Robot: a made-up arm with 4 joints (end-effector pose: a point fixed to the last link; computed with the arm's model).
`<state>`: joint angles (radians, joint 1 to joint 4).
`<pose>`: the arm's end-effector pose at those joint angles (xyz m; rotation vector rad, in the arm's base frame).
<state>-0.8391 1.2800 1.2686 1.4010</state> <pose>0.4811 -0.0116 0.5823 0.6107 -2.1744 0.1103</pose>
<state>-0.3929 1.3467 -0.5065 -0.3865</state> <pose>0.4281 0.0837 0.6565 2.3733 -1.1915 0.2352</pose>
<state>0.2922 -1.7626 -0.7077 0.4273</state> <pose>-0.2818 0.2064 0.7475 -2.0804 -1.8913 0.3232</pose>
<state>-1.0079 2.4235 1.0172 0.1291</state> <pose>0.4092 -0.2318 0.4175 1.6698 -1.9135 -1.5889</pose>
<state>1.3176 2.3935 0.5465 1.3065</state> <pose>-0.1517 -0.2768 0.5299 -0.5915 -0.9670 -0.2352</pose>
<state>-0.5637 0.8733 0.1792 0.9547</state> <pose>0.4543 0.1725 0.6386 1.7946 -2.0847 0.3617</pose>
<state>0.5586 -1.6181 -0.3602 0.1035</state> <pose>-0.3356 0.2229 0.8011 -1.9994 -2.0619 -0.0297</pose>
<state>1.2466 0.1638 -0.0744 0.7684</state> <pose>-0.0340 0.4141 0.3771 1.8605 -0.2621 -1.2856</pose>
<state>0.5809 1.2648 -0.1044 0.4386</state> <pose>0.2662 0.0455 0.2683 1.4761 -1.2480 -0.7920</pose>
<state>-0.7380 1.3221 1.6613 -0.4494</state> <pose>0.4057 0.0215 0.3005 1.1657 -0.2984 -1.3015</pose>
